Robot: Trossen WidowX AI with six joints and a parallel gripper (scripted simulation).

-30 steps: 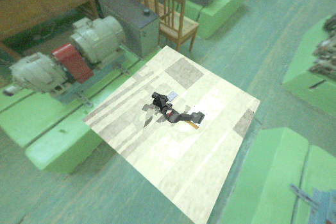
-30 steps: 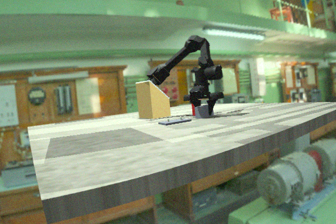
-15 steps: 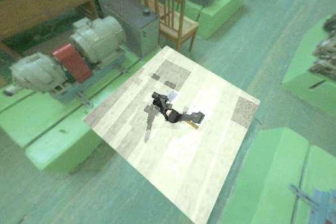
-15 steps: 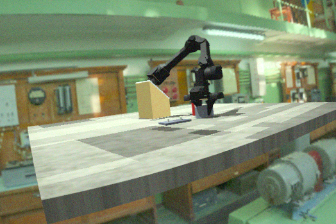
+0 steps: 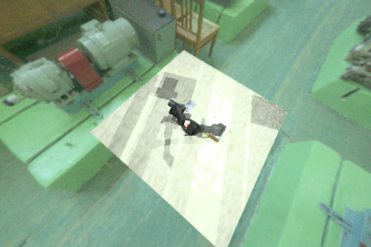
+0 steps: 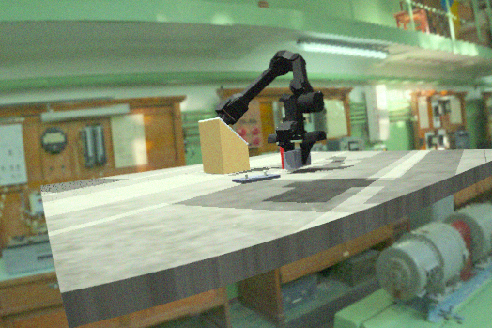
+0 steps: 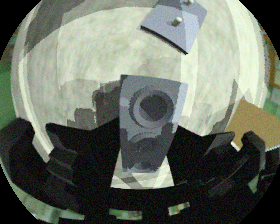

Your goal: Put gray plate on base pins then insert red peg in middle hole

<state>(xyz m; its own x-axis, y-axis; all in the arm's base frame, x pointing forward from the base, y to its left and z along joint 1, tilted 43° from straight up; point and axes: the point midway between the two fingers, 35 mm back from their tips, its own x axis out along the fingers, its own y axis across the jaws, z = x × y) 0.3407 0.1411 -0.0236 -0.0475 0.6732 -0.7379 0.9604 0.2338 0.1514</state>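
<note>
Now: gripper tip 16 cm to the left of the dark base and 1 cm above it. Also, from my gripper tip: red peg 11 cm behind, 3 cm to the left, 2 cm above; then gray plate 3 cm above.
</note>
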